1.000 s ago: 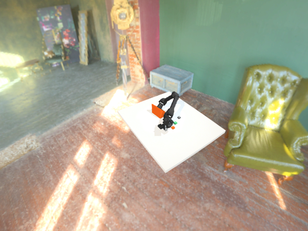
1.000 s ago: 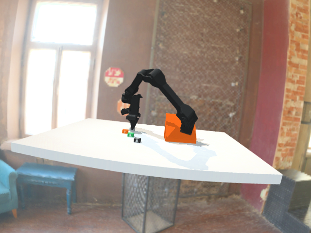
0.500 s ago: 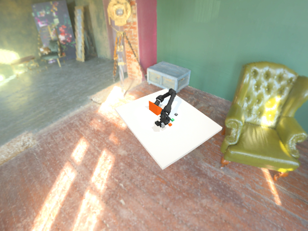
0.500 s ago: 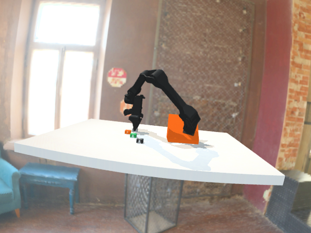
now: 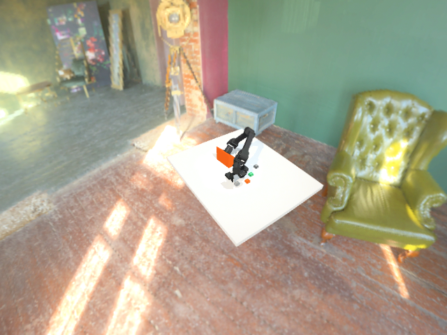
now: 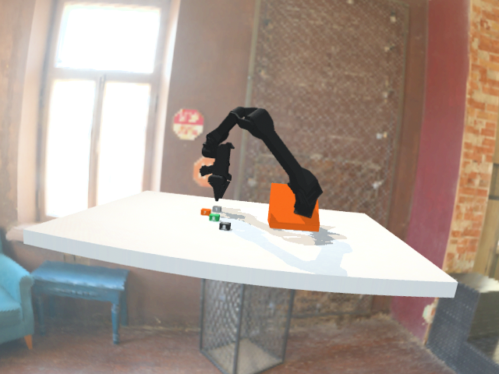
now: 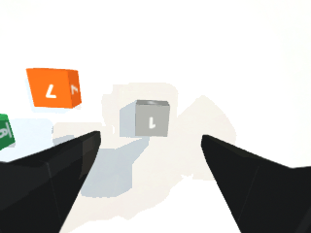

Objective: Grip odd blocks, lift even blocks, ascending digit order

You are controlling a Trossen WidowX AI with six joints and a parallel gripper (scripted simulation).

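My gripper tip is now 40 mm above the grey block. Round my gripper tip: black block 260 mm to the left, 100 mm behind, 40 mm below; then orange block 90 mm to the left, 40 mm below, 20 mm ahead; then green block 160 mm to the left, 40 mm below, 30 mm behind.
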